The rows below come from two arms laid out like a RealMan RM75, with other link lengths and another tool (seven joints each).
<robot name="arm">
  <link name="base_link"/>
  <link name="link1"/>
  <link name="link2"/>
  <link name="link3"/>
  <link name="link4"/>
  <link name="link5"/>
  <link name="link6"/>
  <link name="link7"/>
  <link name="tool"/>
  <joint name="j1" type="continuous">
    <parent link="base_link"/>
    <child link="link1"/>
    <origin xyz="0 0 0.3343" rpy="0 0 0"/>
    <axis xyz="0 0 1"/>
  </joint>
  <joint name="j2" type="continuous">
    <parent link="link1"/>
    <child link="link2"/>
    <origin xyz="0 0 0" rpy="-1.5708 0 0"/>
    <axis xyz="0 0 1"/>
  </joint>
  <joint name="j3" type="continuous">
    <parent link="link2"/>
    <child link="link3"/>
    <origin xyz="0 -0.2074 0" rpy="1.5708 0 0"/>
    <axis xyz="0 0 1"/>
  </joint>
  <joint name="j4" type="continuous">
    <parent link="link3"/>
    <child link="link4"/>
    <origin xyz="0 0 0" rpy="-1.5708 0 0"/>
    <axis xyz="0 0 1"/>
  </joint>
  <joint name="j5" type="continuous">
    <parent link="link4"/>
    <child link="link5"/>
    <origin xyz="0 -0.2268 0" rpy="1.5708 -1.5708 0"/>
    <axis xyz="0 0 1"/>
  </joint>
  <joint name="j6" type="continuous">
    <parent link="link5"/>
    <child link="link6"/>
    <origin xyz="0 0 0" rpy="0 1.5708 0"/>
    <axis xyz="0 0 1"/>
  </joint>
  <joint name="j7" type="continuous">
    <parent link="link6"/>
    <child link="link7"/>
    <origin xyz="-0.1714 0 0" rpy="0 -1.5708 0"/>
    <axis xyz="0 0 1"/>
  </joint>
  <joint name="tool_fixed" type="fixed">
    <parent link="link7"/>
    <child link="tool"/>
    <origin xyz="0.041 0.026 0.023" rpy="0 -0.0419 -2.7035"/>
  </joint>
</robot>
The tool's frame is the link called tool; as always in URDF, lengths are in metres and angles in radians. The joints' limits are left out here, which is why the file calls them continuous.
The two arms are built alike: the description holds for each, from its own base.
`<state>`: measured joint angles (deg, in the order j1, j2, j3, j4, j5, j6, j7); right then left.
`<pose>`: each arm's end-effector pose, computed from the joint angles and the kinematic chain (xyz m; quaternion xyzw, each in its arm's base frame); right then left.
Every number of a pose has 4 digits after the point. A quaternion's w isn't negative.
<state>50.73 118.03 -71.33 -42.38 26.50 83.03 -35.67 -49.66 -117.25 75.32 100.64 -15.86 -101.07 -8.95</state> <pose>0.1713 0.3575 0.0101 0.9593 0.1337 0.2452 0.0422 -0.0195 0.3565 0.1422 -0.4326 -0.8158 -0.1671 0.3456</pose>
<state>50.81 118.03 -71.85 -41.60 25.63 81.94 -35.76 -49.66 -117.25 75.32 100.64 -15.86 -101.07 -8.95</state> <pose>0.1768 0.3583 0.0086 0.9561 0.1366 0.2558 0.0411 -0.0195 0.3565 0.1422 -0.4326 -0.8158 -0.1671 0.3456</pose>
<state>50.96 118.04 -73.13 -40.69 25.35 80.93 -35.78 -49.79 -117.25 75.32 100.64 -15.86 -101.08 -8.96</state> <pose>0.1812 0.3573 0.0053 0.9526 0.1420 0.2654 0.0441 -0.0187 0.3566 0.1422 -0.4334 -0.8153 -0.1674 0.3454</pose>
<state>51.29 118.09 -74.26 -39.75 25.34 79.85 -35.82 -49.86 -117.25 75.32 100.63 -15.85 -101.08 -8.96</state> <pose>0.1834 0.3569 0.0017 0.9497 0.1481 0.2719 0.0457 -0.0184 0.3566 0.1422 -0.4339 -0.8151 -0.1676 0.3454</pose>
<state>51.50 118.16 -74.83 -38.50 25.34 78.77 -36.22 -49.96 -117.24 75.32 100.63 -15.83 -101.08 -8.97</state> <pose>0.1871 0.3558 -0.0017 0.9481 0.1516 0.2754 0.0482 -0.0178 0.3567 0.1422 -0.4344 -0.8147 -0.1680 0.3455</pose>
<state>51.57 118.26 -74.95 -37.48 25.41 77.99 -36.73 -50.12 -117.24 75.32 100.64 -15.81 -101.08 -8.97</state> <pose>0.1901 0.3543 -0.0044 0.9477 0.1532 0.2755 0.0505 -0.0168 0.3568 0.1423 -0.4355 -0.8140 -0.1686 0.3454</pose>
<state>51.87 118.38 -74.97 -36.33 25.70 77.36 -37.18 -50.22 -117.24 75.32 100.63 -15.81 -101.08 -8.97</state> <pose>0.1913 0.3527 -0.0075 0.9480 0.1541 0.2734 0.0535 -0.0162 0.3568 0.1423 -0.4362 -0.8137 -0.1688 0.3452</pose>
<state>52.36 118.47 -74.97 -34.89 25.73 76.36 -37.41 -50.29 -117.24 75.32 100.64 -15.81 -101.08 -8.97</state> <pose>0.1934 0.3524 -0.0105 0.9477 0.1544 0.2741 0.0543 -0.0157 0.3568 0.1423 -0.4367 -0.8134 -0.1691 0.3451</pose>
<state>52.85 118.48 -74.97 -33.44 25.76 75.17 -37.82 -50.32 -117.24 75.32 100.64 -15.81 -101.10 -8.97</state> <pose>0.1957 0.3529 -0.0130 0.9470 0.1564 0.2753 0.0537 -0.0156 0.3568 0.1423 -0.4369 -0.8133 -0.1691 0.3451</pose>
